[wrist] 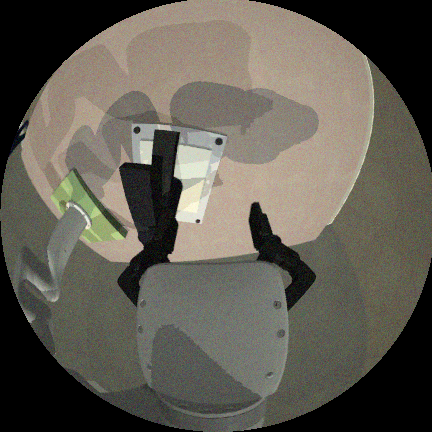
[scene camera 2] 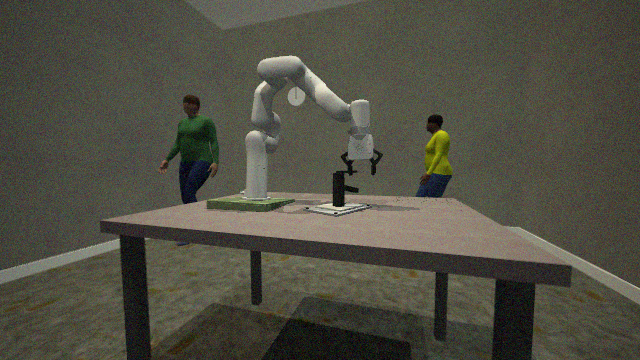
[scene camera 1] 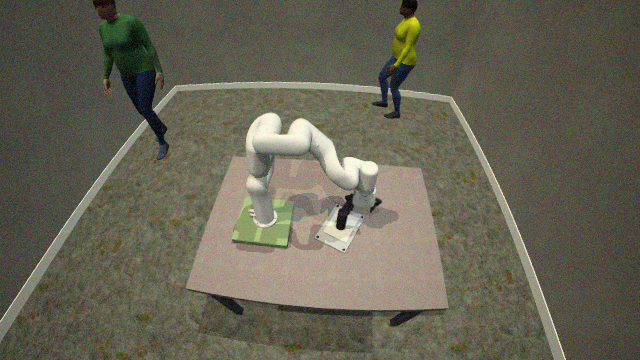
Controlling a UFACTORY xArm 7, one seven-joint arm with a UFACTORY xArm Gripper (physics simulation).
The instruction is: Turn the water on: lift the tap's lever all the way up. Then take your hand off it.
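The black tap stands upright on a pale plate. Its flat lever lies about level on top of the body, above the spout, which sticks out on the same side. My gripper is open, pointing down, with nothing held between its fingers. One finger overlaps the lever's outer end in the second scene view; the other hangs out beyond the lever. Whether that finger touches the lever cannot be told. In the wrist view it hides part of the tap.
The arm stands on a green base block on the same table. A person in green and a person in yellow are beyond the table.
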